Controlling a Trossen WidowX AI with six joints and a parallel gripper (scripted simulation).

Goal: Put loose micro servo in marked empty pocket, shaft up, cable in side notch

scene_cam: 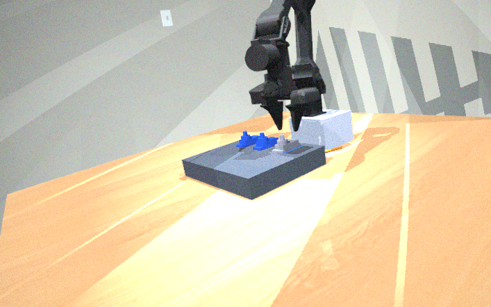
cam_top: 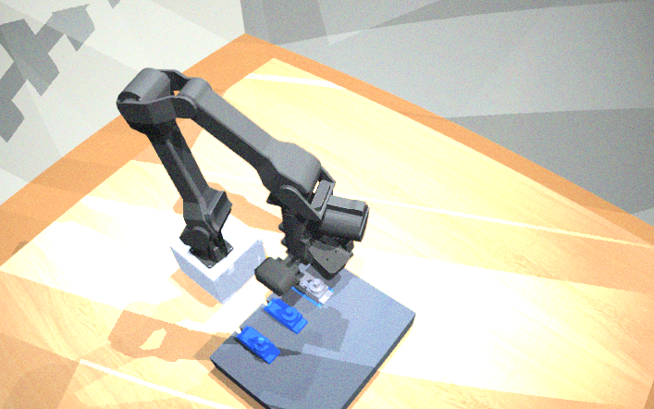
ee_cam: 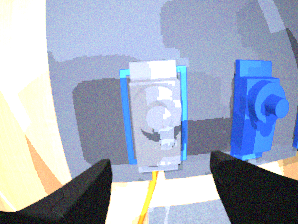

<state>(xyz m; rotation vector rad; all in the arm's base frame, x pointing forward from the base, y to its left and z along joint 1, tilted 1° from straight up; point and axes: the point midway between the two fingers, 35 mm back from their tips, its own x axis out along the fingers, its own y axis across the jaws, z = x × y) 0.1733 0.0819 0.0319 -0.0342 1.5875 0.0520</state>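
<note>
Now: the grey deck 120 mm ahead of my gripper tip, 70 mm to the right of it and 70 mm below it.
</note>
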